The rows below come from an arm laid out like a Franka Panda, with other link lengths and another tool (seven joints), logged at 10 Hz.
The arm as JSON. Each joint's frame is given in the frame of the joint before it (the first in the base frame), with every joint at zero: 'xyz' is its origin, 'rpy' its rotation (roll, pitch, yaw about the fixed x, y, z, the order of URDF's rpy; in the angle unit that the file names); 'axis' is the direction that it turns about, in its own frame. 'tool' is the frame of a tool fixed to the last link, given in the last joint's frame.
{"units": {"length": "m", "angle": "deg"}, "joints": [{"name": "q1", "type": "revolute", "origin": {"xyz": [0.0, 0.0, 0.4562], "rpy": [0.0, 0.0, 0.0]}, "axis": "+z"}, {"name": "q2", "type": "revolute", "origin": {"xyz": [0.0, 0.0, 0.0], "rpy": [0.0, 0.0, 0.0]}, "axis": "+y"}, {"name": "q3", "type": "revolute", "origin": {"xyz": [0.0, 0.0, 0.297], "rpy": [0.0, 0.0, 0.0]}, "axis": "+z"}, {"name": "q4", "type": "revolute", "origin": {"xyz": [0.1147, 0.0, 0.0], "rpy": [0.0, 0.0, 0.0]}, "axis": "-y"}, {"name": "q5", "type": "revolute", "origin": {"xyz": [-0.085, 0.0, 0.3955], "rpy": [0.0, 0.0, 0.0]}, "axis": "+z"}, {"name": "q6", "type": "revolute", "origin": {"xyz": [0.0, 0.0, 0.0], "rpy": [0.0, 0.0, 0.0]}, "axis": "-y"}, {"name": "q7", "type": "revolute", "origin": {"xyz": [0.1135, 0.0, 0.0], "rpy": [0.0, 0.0, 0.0]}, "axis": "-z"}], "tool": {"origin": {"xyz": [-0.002, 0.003, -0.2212], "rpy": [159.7, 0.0, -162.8]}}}
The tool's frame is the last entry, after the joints.
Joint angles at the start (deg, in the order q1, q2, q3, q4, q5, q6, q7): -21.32 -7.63 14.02 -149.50 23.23 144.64 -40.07
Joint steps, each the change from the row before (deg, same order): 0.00 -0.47 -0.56 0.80 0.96 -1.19 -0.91; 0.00 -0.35 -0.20 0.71 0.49 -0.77 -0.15; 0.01 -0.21 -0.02 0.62 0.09 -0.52 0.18; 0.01 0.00 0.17 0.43 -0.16 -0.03 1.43; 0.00 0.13 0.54 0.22 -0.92 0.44 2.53; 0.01 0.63 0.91 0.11 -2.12 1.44 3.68; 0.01 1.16 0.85 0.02 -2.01 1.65 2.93; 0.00 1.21 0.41 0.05 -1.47 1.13 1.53; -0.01 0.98 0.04 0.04 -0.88 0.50 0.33; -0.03 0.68 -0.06 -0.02 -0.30 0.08 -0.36; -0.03 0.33 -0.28 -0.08 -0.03 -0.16 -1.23; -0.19 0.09 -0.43 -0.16 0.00 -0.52 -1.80; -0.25 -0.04 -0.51 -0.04 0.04 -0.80 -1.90
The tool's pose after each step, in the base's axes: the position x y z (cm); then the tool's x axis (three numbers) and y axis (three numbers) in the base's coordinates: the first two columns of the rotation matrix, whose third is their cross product. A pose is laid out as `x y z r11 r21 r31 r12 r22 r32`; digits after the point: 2 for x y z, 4 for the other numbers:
50.89 -5.78 29.95 -0.8449 -0.4958 -0.2008 -0.5299 0.7243 0.4412
51.30 -5.85 30.66 -0.8452 -0.4910 -0.2113 -0.5306 0.7230 0.4424
51.68 -5.81 31.23 -0.8448 -0.4888 -0.2175 -0.5319 0.7228 0.4412
52.02 -5.69 31.56 -0.8535 -0.4730 -0.2188 -0.5189 0.7325 0.4407
52.32 -5.37 31.67 -0.8648 -0.4549 -0.2123 -0.5005 0.7482 0.4356
52.75 -4.93 31.43 -0.8762 -0.4386 -0.1997 -0.4810 0.7703 0.4187
53.06 -4.46 30.72 -0.8832 -0.4301 -0.1870 -0.4682 0.7854 0.4048
53.17 -4.23 29.90 -0.8856 -0.4300 -0.1758 -0.4634 0.7916 0.3982
53.11 -4.22 29.15 -0.8847 -0.4358 -0.1654 -0.4642 0.7913 0.3981
52.92 -4.26 28.55 -0.8825 -0.4433 -0.1569 -0.4670 0.7873 0.4026
52.68 -4.48 28.17 -0.8761 -0.4578 -0.1516 -0.4774 0.7791 0.4063
52.28 -4.94 27.86 -0.8672 -0.4764 -0.1449 -0.4907 0.7681 0.4113
51.91 -5.50 27.71 -0.8581 -0.4942 -0.1391 -0.5034 0.7565 0.4174

